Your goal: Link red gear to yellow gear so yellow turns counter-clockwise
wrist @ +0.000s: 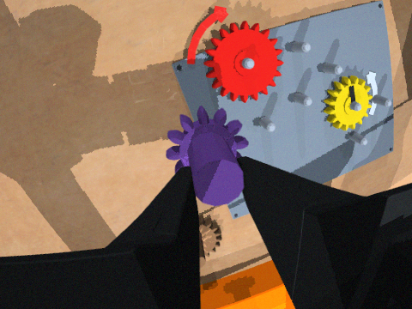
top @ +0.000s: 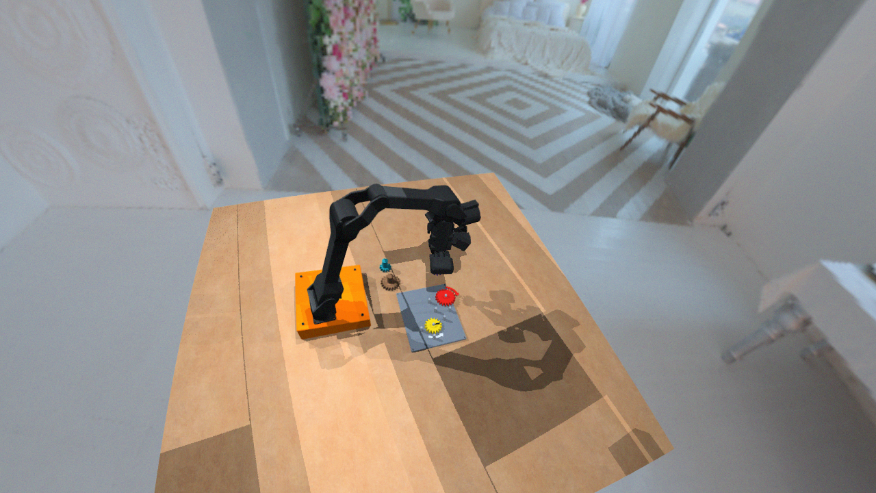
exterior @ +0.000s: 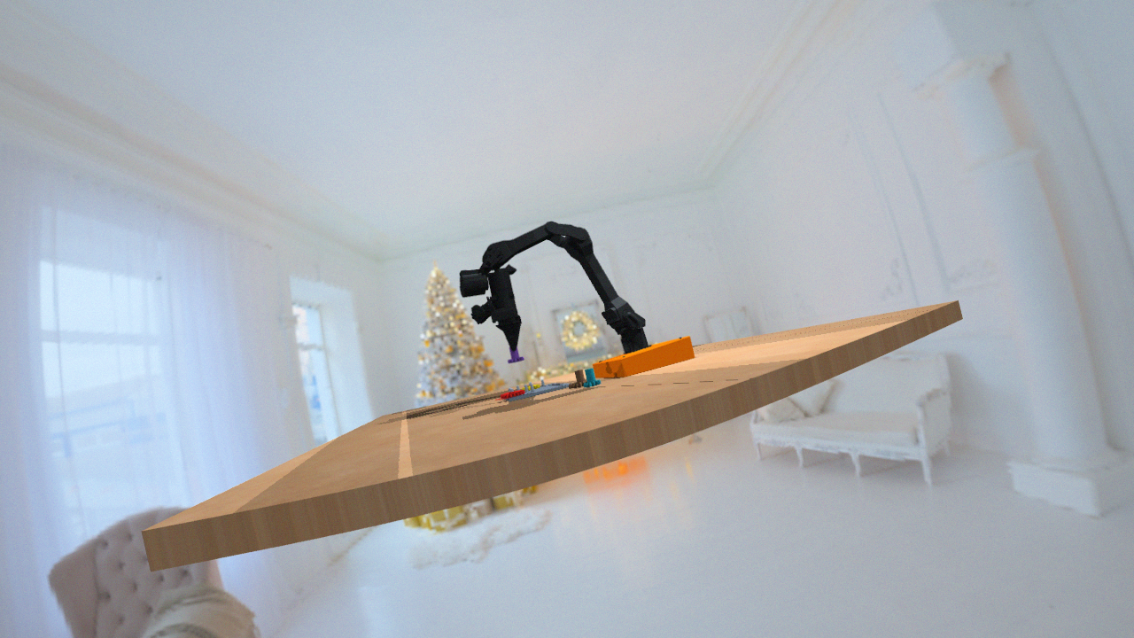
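My gripper tip is 2 cm short of the red gear, 5 cm to the left of it and 11 cm above it. The rest, counted from my gripper tip: red arrow: 5 cm ahead, 3 cm to the right, 11 cm below; purple gear: 1 cm below; brown gear: 13 cm behind, 6 cm to the left, 11 cm below.
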